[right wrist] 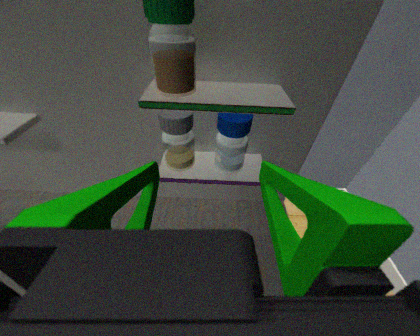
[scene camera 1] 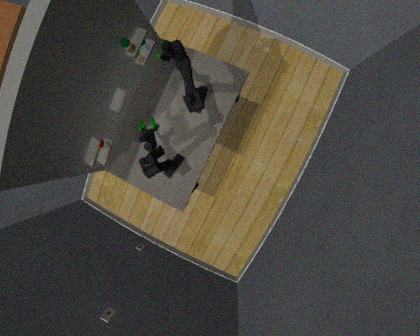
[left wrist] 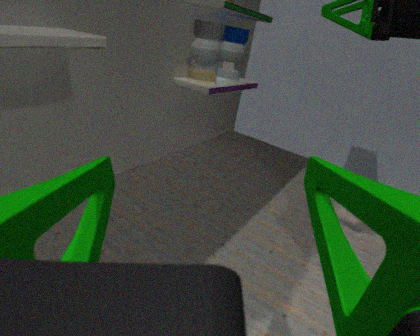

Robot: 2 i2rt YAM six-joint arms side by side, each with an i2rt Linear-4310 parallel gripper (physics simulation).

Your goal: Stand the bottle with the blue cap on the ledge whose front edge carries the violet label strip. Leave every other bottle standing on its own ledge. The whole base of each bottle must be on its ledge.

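Places are measured from the left arm's base along level axes (x ahead, y left, z up), in millimetres.
Pixels of known places: left gripper, fingertip midpoint: (scene camera 1: 146, 118) (left wrist: 209, 169); right gripper, fingertip midpoint: (right wrist: 209, 169) (scene camera 1: 156, 49) (left wrist: 326, 13); left arm's base, origin of the base link: (scene camera 1: 173, 165).
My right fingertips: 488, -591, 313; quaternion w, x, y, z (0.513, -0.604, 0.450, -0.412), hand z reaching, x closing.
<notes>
For each thing: its middle in the pictures, then the offset to it from my right fingertips, as dx, dy, dz.
- blue-capped bottle, body centre: (right wrist: 231, 141) (left wrist: 231, 53) +182, +4, -101
- ledge with the violet strip, body centre: (right wrist: 212, 166) (left wrist: 219, 83) (scene camera 1: 145, 52) +171, +33, -159
- grey-capped bottle, body centre: (right wrist: 178, 138) (left wrist: 205, 52) +161, +96, -101
- green-capped bottle, body centre: (right wrist: 172, 45) (scene camera 1: 128, 45) +158, +89, +39
- upper ledge with a green strip, body centre: (right wrist: 216, 95) (left wrist: 233, 10) (scene camera 1: 136, 42) +171, +33, -19
- bare ledge, body centre: (left wrist: 12, 35) (scene camera 1: 118, 99) +80, +423, -89
- red-capped bottle, body centre: (scene camera 1: 103, 143) -3, +749, -101
The blue-capped bottle (right wrist: 231, 145) (left wrist: 233, 45) stands upright on the ledge with the violet strip (right wrist: 200, 172) (left wrist: 192, 85). A grey-capped bottle (right wrist: 179, 145) (left wrist: 204, 52) stands on the same ledge, at its left in the right wrist view. A green-capped bottle (right wrist: 174, 55) stands on the upper ledge with a green strip (right wrist: 240, 94). My right gripper (right wrist: 209, 169) is open and empty, back from the violet-strip ledge, with both bottles beyond its fingers. My left gripper (left wrist: 209, 169) (scene camera 1: 149, 123) is open and empty, far from the bottles.
In scene camera 1 a bare ledge (scene camera 1: 118, 100) is on the wall between the two ledge groups. Two ledges (scene camera 1: 92, 151) (scene camera 1: 105, 155) are at the lower left, with a red-capped bottle (scene camera 1: 101, 143) there. The green-strip ledge overhangs the violet-strip one.
</notes>
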